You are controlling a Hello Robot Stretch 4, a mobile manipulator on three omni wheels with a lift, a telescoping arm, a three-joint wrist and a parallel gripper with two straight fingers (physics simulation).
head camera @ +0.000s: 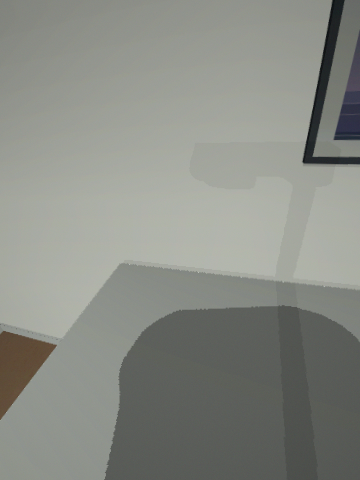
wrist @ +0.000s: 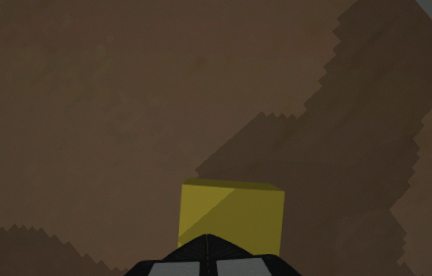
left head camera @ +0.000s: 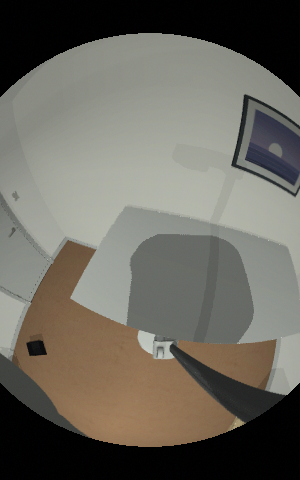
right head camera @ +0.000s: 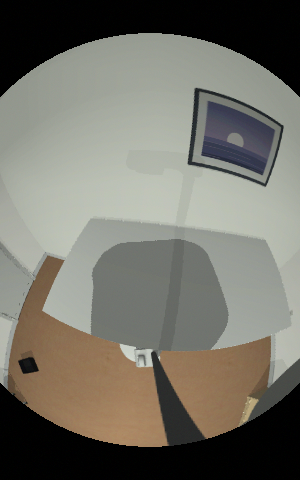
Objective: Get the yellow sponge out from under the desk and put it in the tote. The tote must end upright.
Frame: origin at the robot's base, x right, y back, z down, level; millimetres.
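Seen in the pictures: gripper, fingertip midpoint: (wrist: 207, 253).
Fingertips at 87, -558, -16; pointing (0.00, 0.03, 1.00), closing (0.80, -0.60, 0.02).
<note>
A point is followed by its place in that frame, as x, y, z.
The yellow sponge (wrist: 235, 215) @[87, -588, -18] lies on the brown floor in the lower middle of the wrist view, partly in shadow. My gripper (wrist: 207, 253) @[87, -558, -16] is shut with its fingertips touching each other and nothing between them. The closed tips overlap the sponge's near edge in the view, and the sponge is wider than the tips. I cannot tell whether they touch it. The desk (head camera: 60, 405) @[-331, -337, -923] (left head camera: 107, 285) @[-297, -276, -923] (right head camera: 72, 290) @[-303, -311, -923] has a pale top and hides the gripper and sponge from the head views. I cannot make out the tote for certain.
A small black box (left head camera: 36, 348) @[-1620, 652, 25] (right head camera: 28, 365) @[-1624, 648, 25] is on the floor at the left. A tan object (right head camera: 249, 411) shows at the lower right, partly cut off. A white wall with a framed picture (head camera: 323, 100) @[365, -763, -1517] (left head camera: 270, 145) @[540, -718, -1570] (right head camera: 235, 136) @[577, -709, -1580] stands behind the desk.
</note>
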